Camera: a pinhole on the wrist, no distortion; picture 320 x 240 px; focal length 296.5 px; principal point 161.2 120.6 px. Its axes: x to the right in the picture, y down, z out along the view. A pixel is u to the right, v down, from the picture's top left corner.
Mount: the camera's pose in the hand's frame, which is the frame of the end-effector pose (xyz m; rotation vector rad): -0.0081 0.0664 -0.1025 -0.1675 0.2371 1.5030
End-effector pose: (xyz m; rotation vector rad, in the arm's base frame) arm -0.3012 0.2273 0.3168 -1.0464 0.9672 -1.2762
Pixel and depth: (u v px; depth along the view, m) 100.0 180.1 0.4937
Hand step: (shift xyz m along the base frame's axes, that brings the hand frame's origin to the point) 0.4099 0.1133 0.0067
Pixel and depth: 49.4 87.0 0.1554
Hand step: 0.0732 -0.0101 -0.0306
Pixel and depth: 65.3 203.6 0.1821
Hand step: 0.0991 0.0587 -0.0344
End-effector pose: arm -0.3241 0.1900 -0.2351 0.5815 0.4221 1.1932
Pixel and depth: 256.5 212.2 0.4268
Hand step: -0.1036 -0.0799 0.4157
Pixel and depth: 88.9 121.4 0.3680
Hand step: 0.1107 -0.0308 0.2616
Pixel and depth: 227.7 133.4 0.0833
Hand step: -0.0962 0.0259 0.0453
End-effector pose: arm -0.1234 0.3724 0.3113 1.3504 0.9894 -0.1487
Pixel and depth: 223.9 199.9 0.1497
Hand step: 0.0788 -0.0093 0.1241
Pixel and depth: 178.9 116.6 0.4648
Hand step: 0.3154 -0.2218 0.1068
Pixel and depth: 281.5 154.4 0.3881
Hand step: 0.2997 -0.1222 0.2297
